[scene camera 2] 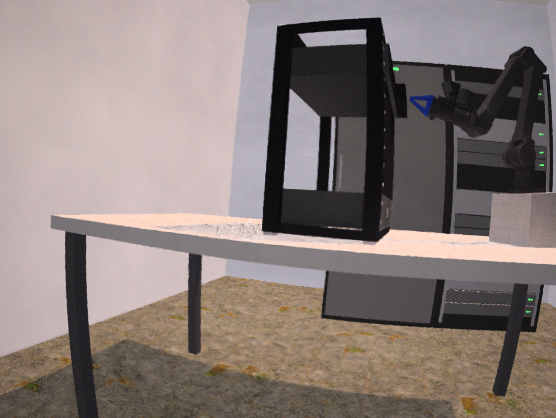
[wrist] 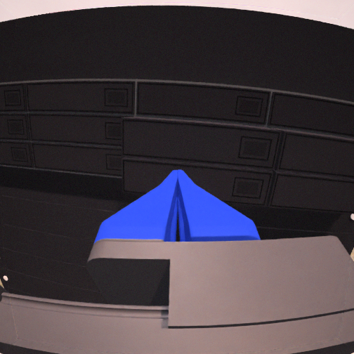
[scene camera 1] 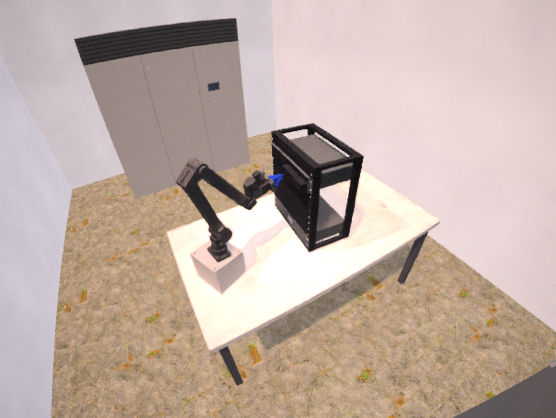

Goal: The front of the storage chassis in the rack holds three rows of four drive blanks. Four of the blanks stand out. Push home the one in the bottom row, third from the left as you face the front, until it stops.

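Places are measured from the arm's base along level axes (x up, y ahead, z left), in millimetres.
Pixels of known places: gripper, between the fingertips: (scene camera 2: 409,98) (scene camera 1: 283,175); arm's base, origin of its link: (scene camera 2: 525,193) (scene camera 1: 219,252).
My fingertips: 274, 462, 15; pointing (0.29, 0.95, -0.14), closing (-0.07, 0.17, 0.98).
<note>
Ahead of a thing's pixels: the offset from my fingertips to its top centre, as dx, dy, dz. "pt": to the spot under its first point. Level surfaces: height alone.
The black rack {+132, +207, -12} (scene camera 1: 313,215) (scene camera 2: 374,150) stands on the table with the storage chassis in its upper part. In the wrist view the bottom-row, third-from-left blank (wrist: 215,178) stands out. The middle-row third blank (wrist: 200,140) above it and the middle-row (wrist: 320,152) and bottom-row (wrist: 315,192) fourth blanks also stand out. My gripper (scene camera 1: 282,176) (scene camera 2: 411,100) (wrist: 177,178) is shut and empty. In the wrist view its blue tips overlap the bottom third blank, left of its square latch, hiding its lower left part. In scene camera 2 a small gap shows between the tips and the protruding blanks {pt -20, +33, +16} (scene camera 2: 401,101).
The top-row third blank (wrist: 190,102) and the second-column blanks (wrist: 70,127) sit further back. A dark unit (scene camera 2: 320,207) is at the rack's bottom. The arm's base box (scene camera 1: 218,270) (scene camera 2: 520,220) stands on the table {dx -454} (scene camera 1: 280,295) in front of the rack.
</note>
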